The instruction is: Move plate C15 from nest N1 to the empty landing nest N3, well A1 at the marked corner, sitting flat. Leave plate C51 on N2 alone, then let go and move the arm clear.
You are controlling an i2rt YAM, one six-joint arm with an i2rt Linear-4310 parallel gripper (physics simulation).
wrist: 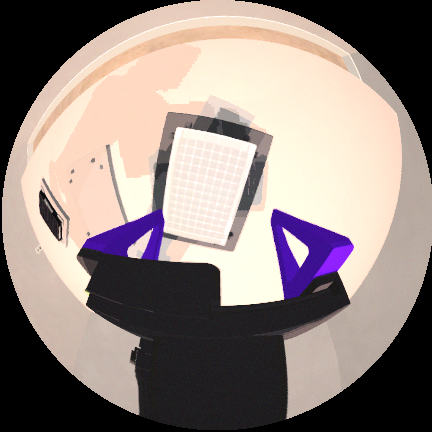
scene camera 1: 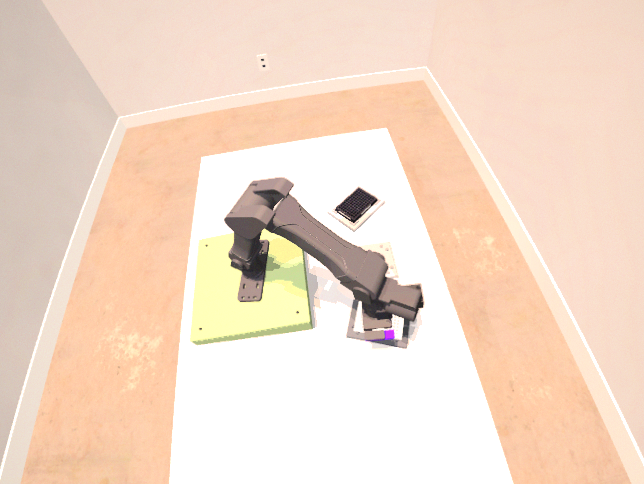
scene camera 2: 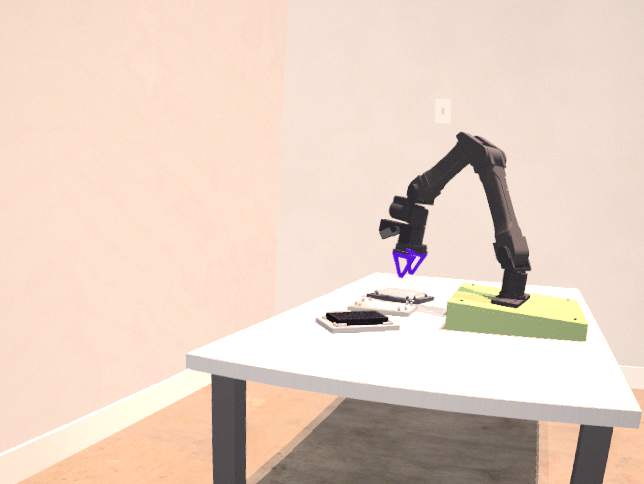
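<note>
My gripper (scene camera 1: 380,335) (scene camera 2: 406,274) (wrist: 217,214) is open, its purple fingers apart and empty, above a white plate (scene camera 2: 400,293) (wrist: 210,185). That plate lies in a dark grey nest (scene camera 1: 406,343) (scene camera 2: 374,298) (wrist: 262,142) and looks turned relative to the fingers in the wrist view. The empty landing nest N3 (scene camera 1: 389,255) (scene camera 2: 382,308) (wrist: 95,190) is pale, with small corner posts, in the middle of the row; the arm partly covers it in scene camera 1. A black plate (scene camera 1: 356,204) (scene camera 2: 356,316) (wrist: 50,212) lies in a pale nest (scene camera 1: 368,214) (scene camera 2: 359,328). Plate labels and the marked corner are not readable.
The arm stands on a yellow-green base block (scene camera 1: 223,291) (scene camera 2: 520,325), beside the row of nests on the white table (scene camera 1: 312,405) (scene camera 2: 442,369). The black plate's nest sits at an angle. The arm's shadow falls around the dark nest in the wrist view.
</note>
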